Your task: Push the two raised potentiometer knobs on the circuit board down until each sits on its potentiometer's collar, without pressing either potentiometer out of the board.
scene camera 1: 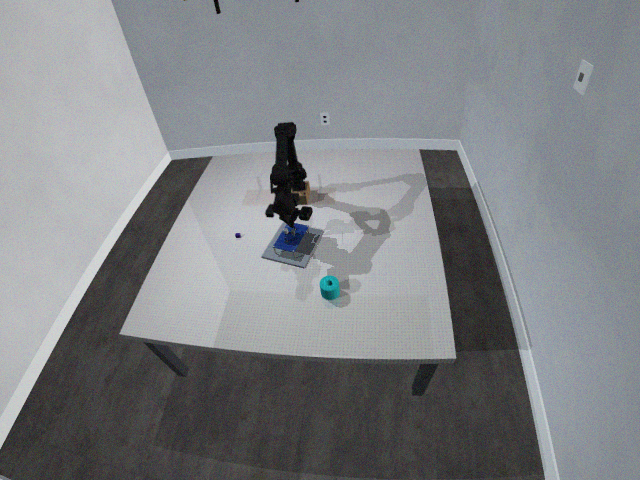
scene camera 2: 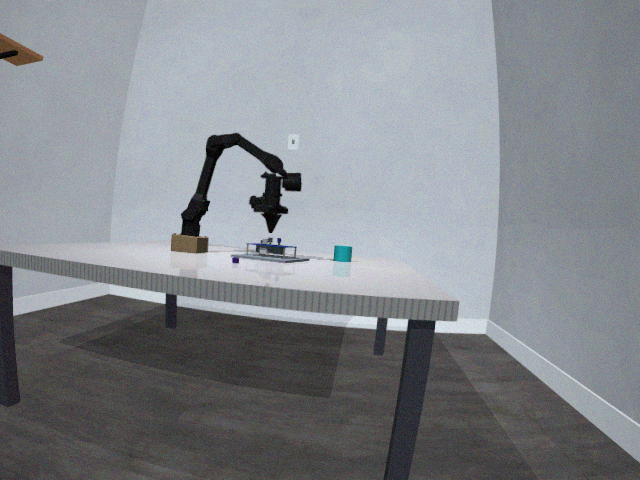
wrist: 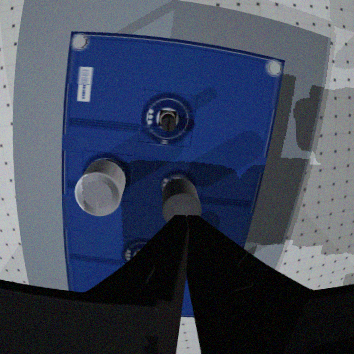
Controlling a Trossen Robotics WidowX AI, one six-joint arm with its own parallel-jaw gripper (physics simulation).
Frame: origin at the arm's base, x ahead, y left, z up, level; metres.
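Seen in the pictures: gripper, fingertip midpoint: (scene camera 1: 292,227) (scene camera 2: 270,233) (wrist: 185,226); arm's base at its link origin: (scene camera 1: 298,186) (scene camera 2: 189,235).
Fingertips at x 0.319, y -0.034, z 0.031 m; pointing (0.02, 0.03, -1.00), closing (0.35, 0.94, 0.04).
Note:
Offsets run from my fingertips to a thing's middle. "spot": to the spot under its first point.
The blue circuit board @(spot: dx +0.057, dy -0.046, dz -0.043 m) (scene camera 1: 283,245) (scene camera 2: 284,245) (wrist: 225,100) stands on posts above a grey base plate (scene camera 1: 269,256) (wrist: 40,150). In the wrist view, a pale knob @(dx -0.015, dy -0.032, dz -0.021 m) (wrist: 100,192) stands at the board's left and a darker grey knob @(dx +0.002, dy -0.001, dz -0.025 m) (wrist: 181,197) near its middle, both upright. Whether either touches its collar cannot be told. Two bare potentiometer shafts @(dx -0.031, dy +0.005, dz -0.033 m) (wrist: 167,121) @(spot: dx +0.030, dy -0.034, dz -0.043 m) (wrist: 135,250) also show, the lower partly hidden by a finger. My gripper (scene camera 1: 292,225) (scene camera 2: 271,231) (wrist: 185,226) is shut and empty. Its tips overlap the grey knob's lower edge in the wrist view; scene camera 2 shows them above the knobs, apart.
A teal cylinder @(dx +0.287, dy +0.121, dz -0.063 m) (scene camera 1: 329,289) (scene camera 2: 342,253) with a hole in its top stands beyond the board, away from the arm's base. A small dark purple block @(dx -0.087, dy -0.268, dz -0.085 m) (scene camera 1: 237,235) (scene camera 2: 235,260) lies beside the board. The arm stands on a wooden block (scene camera 1: 308,192) (scene camera 2: 189,243).

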